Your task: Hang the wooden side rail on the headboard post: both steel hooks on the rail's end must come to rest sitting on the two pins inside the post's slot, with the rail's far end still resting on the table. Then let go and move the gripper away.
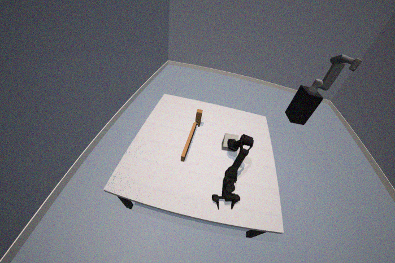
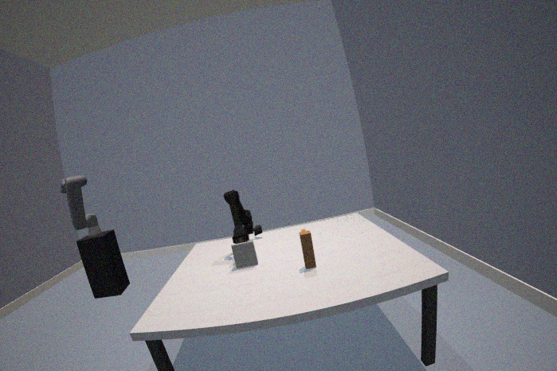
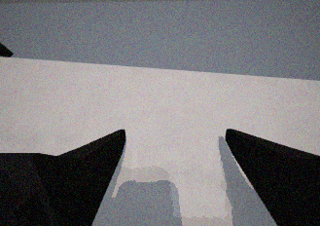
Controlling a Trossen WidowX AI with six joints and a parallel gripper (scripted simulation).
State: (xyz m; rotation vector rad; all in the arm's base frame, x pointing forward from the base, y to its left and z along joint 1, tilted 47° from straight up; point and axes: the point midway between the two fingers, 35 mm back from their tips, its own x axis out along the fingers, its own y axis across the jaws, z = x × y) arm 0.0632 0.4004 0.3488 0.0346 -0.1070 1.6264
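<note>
My gripper tip is now 810 mm to the left of the wooden headboard post, 250 mm short of it and 70 mm below it.
</note>
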